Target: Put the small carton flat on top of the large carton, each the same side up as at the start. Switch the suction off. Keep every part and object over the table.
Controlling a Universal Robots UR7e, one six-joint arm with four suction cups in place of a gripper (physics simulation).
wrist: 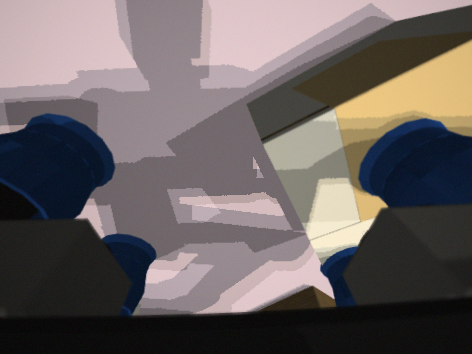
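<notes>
The small carton fills the right side of the wrist view, with a yellow band, a pale top, a white label and dark sides. My suction gripper has two blue cups at the left and two at the right. The left cups hang beside the carton, over the table. The right cups are at the carton's top face and hide part of it. The gripper is on the carton by its right cups; their lips are hidden. The carton looks flat, and I cannot tell whether it is lifted. The large carton does not show in the wrist view.
The pale pink table carries broad shadows of the arm and the carton. The corner of a brown wood-like block shows at the bottom edge, near the lower right cup. The dark gripper body hides the lowest strip.
</notes>
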